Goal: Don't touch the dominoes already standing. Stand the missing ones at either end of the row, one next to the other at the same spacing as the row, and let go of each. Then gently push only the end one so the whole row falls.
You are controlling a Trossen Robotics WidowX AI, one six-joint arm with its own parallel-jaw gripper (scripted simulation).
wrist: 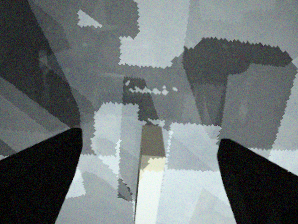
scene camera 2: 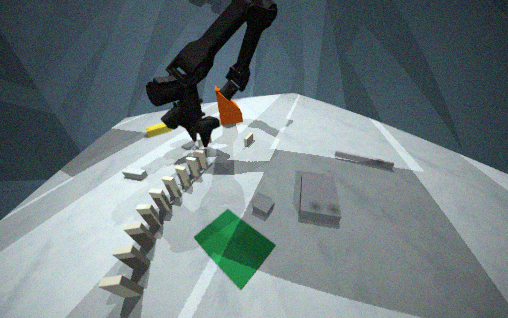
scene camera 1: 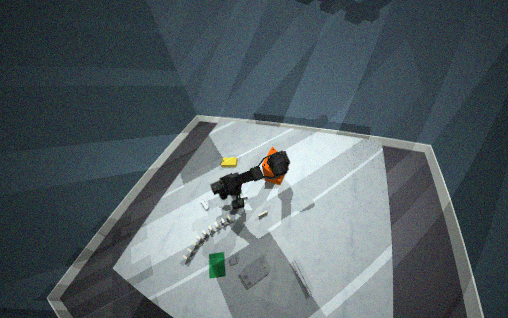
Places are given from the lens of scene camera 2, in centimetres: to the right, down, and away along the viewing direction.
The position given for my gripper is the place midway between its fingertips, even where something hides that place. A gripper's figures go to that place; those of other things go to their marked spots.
my gripper [scene camera 2: 200, 144]: -18, -5, 49
green flat patch [scene camera 2: 238, 249]: -2, 14, 21
